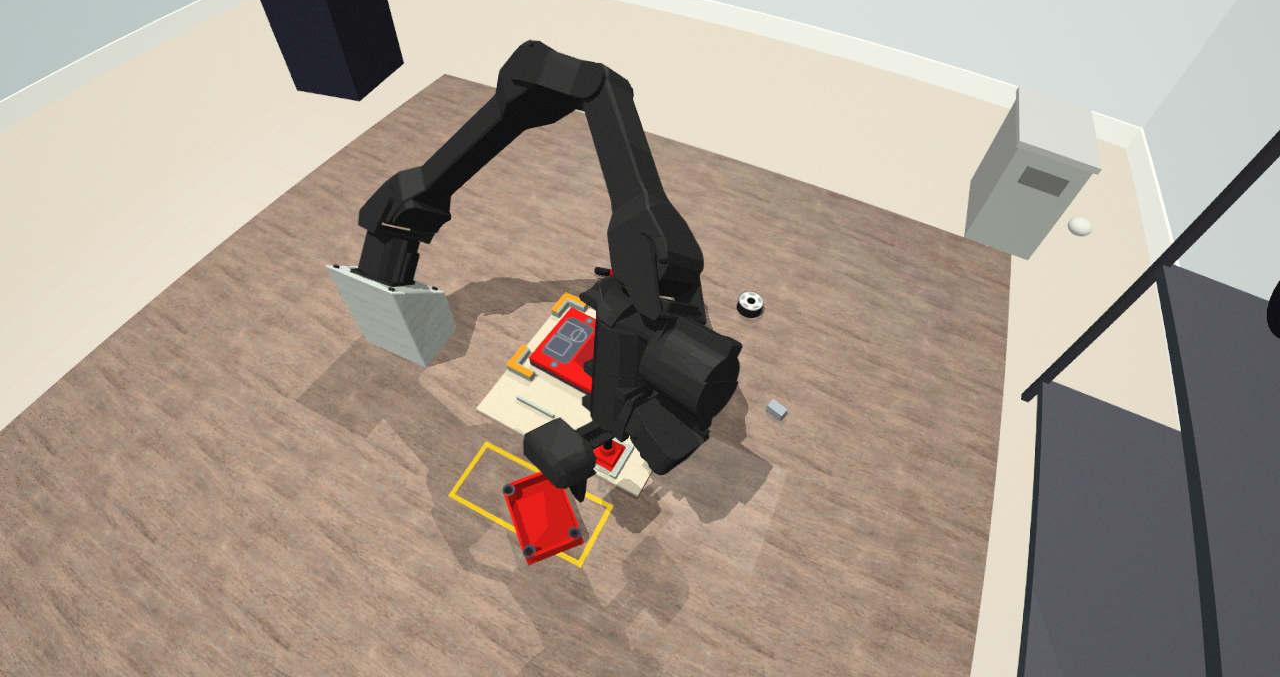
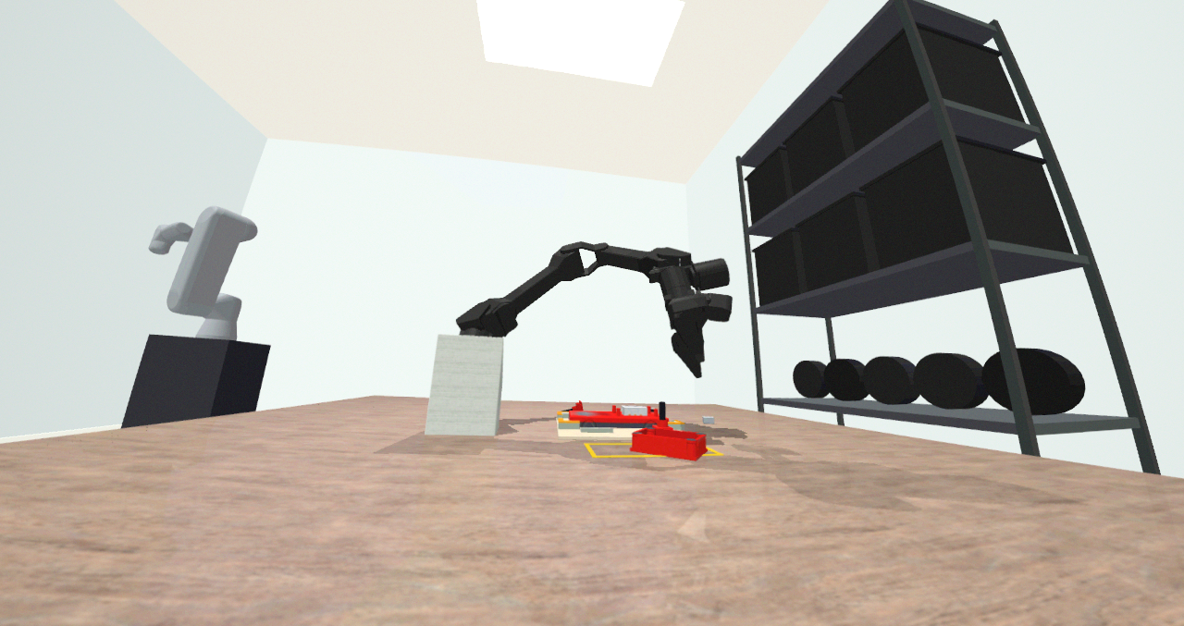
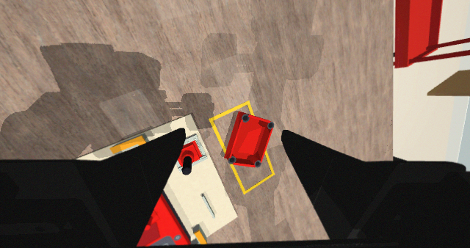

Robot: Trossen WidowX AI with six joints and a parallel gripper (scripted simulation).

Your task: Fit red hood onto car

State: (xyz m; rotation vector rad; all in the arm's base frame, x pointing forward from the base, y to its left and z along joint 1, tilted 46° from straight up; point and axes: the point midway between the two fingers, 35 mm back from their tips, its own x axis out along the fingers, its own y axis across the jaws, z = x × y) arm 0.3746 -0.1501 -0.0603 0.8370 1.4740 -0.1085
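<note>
My gripper tip is now 80 mm past the red hood, 30 mm to the left of it and 110 mm above it. Round my gripper tip: grey engine block (30 mm behind, 200 mm to the left, 100 mm below); then black-and-white wheel (100 mm ahead, 380 mm to the left, 110 mm below).
</note>
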